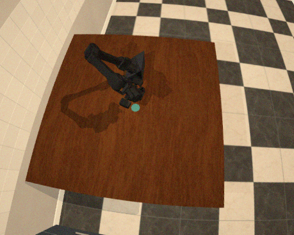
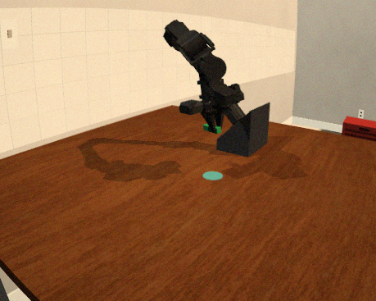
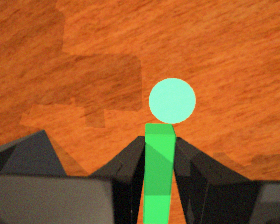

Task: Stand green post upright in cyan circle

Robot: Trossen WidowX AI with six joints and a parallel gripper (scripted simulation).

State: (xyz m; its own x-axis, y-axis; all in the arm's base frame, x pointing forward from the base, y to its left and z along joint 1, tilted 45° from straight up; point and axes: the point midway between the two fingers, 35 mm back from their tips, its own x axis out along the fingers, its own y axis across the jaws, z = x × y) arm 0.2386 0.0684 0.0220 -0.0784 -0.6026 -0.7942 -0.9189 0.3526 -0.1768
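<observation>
Now: hand 17 cm above the cyan circle and 1 cm short of it. From my hand the other things lie so: green post 3 cm below, 2 cm to the right, 1 cm behind.
</observation>
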